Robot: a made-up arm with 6 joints. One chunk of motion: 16 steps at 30 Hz.
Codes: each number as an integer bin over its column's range. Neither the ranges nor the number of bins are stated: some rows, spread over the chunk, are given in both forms.
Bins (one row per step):
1: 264 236 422 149 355 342
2: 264 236 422 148 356 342
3: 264 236 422 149 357 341
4: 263 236 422 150 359 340
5: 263 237 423 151 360 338
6: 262 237 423 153 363 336
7: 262 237 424 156 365 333
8: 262 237 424 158 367 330
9: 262 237 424 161 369 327
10: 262 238 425 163 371 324
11: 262 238 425 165 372 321
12: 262 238 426 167 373 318
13: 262 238 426 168 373 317
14: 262 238 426 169 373 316
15: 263 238 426 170 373 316
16: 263 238 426 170 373 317
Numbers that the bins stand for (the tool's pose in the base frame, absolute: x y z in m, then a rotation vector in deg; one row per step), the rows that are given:
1: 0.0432 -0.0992 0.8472 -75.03 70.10 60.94
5: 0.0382 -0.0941 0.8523 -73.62 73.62 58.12
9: 0.0331 -0.0941 0.8573 -66.58 79.96 50.37
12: 0.0331 -0.0890 0.8675 -62.35 82.78 44.03
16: 0.0382 -0.0890 0.8675 -60.23 82.78 43.33
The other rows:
2: 0.0432 -0.0992 0.8472 -75.73 70.80 60.94
3: 0.0432 -0.0992 0.8472 -75.03 71.51 60.23
4: 0.0382 -0.0992 0.8472 -74.32 72.92 59.53
6: 0.0331 -0.0941 0.8523 -72.21 75.73 56.71
7: 0.0331 -0.0941 0.8573 -70.10 77.14 54.60
8: 0.0331 -0.0941 0.8573 -68.69 78.55 52.49
10: 0.0331 -0.0890 0.8624 -65.17 81.37 48.26
11: 0.0331 -0.0890 0.8624 -63.76 82.07 46.14
13: 0.0331 -0.0890 0.8675 -61.64 82.78 43.33
14: 0.0331 -0.0890 0.8675 -60.94 82.78 42.62
15: 0.0382 -0.0890 0.8675 -60.23 82.78 42.62

